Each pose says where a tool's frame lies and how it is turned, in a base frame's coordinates. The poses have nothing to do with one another.
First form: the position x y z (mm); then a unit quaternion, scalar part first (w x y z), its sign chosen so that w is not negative.
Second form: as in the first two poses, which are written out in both.
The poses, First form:
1: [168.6, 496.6, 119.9, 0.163, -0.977, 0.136, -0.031]
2: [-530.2, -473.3, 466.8, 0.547, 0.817, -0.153, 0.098]
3: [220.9, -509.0, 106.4, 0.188, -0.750, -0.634, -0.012]
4: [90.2, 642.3, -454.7, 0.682, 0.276, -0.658, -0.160]
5: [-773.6, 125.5, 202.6, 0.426, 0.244, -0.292, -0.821]
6: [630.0, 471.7, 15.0, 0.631, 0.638, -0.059, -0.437]
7: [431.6, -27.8, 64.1, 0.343, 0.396, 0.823, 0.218]
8: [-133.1, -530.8, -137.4, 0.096, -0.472, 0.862, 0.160]
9: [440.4, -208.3, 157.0, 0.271, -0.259, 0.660, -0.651]
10: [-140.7, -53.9, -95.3, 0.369, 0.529, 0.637, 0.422]
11: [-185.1, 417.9, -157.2, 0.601, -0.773, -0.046, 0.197]
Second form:
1: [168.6, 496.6, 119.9, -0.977, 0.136, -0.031, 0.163]
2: [-530.2, -473.3, 466.8, 0.817, -0.153, 0.098, 0.547]
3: [220.9, -509.0, 106.4, -0.750, -0.634, -0.012, 0.188]
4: [90.2, 642.3, -454.7, 0.276, -0.658, -0.160, 0.682]
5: [-773.6, 125.5, 202.6, 0.244, -0.292, -0.821, 0.426]
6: [630.0, 471.7, 15.0, 0.638, -0.059, -0.437, 0.631]
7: [431.6, -27.8, 64.1, 0.396, 0.823, 0.218, 0.343]
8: [-133.1, -530.8, -137.4, -0.472, 0.862, 0.160, 0.096]
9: [440.4, -208.3, 157.0, -0.259, 0.660, -0.651, 0.271]
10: [-140.7, -53.9, -95.3, 0.529, 0.637, 0.422, 0.369]
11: [-185.1, 417.9, -157.2, -0.773, -0.046, 0.197, 0.601]
